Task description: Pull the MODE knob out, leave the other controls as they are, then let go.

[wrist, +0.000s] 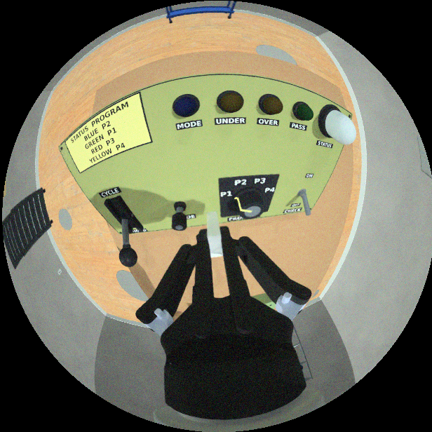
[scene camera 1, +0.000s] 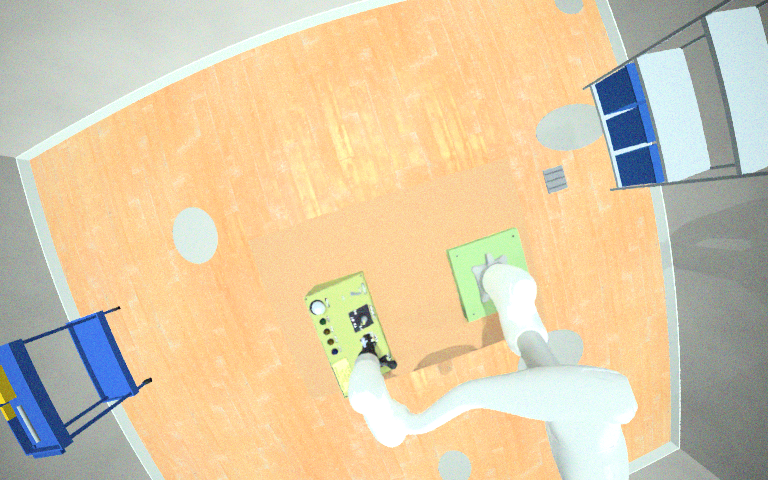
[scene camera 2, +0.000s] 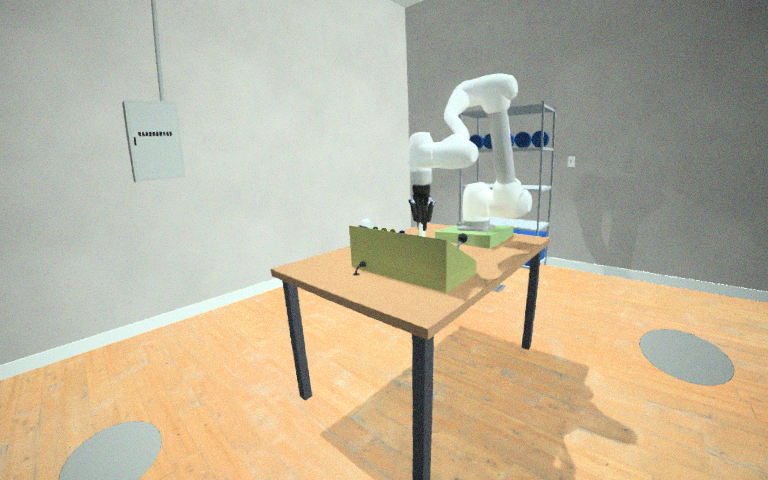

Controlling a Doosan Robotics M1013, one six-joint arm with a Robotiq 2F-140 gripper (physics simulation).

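Pixels of known places: gripper, fingertip midpoint: (scene camera 1: 369, 333); arm's base, link origin: (scene camera 1: 493, 278) (scene camera 2: 476, 228).
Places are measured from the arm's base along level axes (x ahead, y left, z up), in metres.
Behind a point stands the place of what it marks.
The MODE knob (wrist: 179, 221) is a small black cap on a short stem, near the lower edge of the green control panel (scene camera 1: 342, 311) {x 0.697, y -0.112, z 0.072 m} (scene camera 2: 396, 257) {x 0.818, y 0.034, z 0.036 m} (wrist: 190, 155). The gripper partly covers the view around it in scene camera 1. Its label is partly hidden behind the cap in the wrist view. My gripper (scene camera 1: 368, 341) {x 0.619, y 0.022, z 0.073 m} (scene camera 2: 422, 228) {x 0.619, y 0.022, z 0.073 m} (wrist: 212, 220) is shut with nothing between its pale fingertips. In the wrist view the tips are right of the knob and apart from it, between it and the PROGRAM dial (wrist: 253, 210).
The CYCLE lever (wrist: 128, 255) stands left of the knob in the wrist view. The CHECK switch (wrist: 305, 202) is at the right. A dark blue MODE lamp (wrist: 186, 105), more lamps and a white STATUS dome (wrist: 340, 126) line the far side. The panel stands on a wooden table (scene camera 2: 351, 294) {x 1.029, y -0.012, z -0.060 m}.
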